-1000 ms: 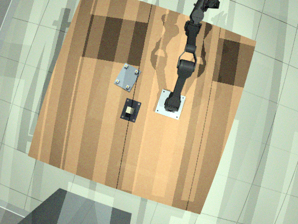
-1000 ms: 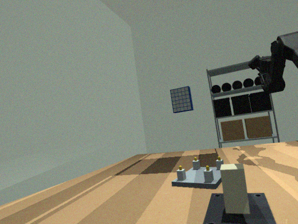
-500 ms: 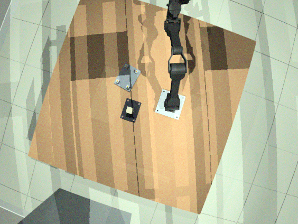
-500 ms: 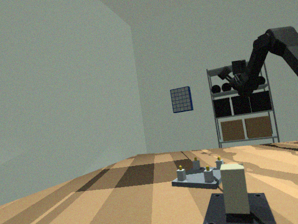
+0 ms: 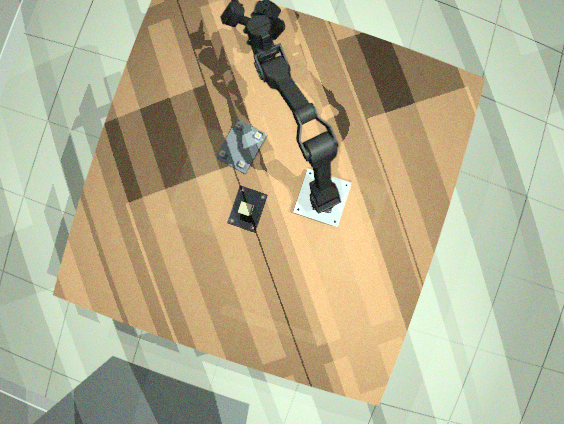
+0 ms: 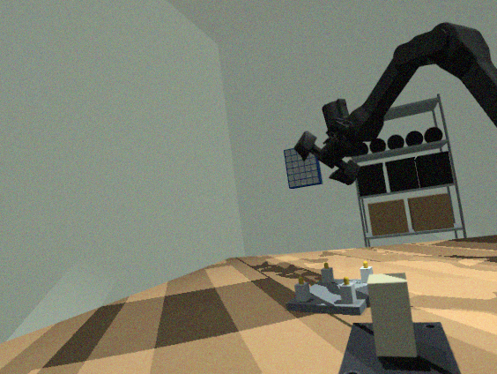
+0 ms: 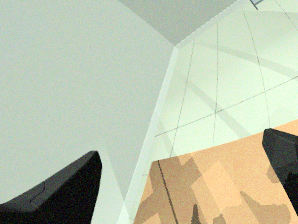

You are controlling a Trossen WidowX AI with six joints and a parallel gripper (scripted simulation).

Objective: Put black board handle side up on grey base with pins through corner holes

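Now: gripper tip 100 mm past the black board, 580 mm to the right of it and 250 mm above it. From my gripper tip the other things lie so: grey base (30 mm behind, 370 mm to the left, 270 mm below).
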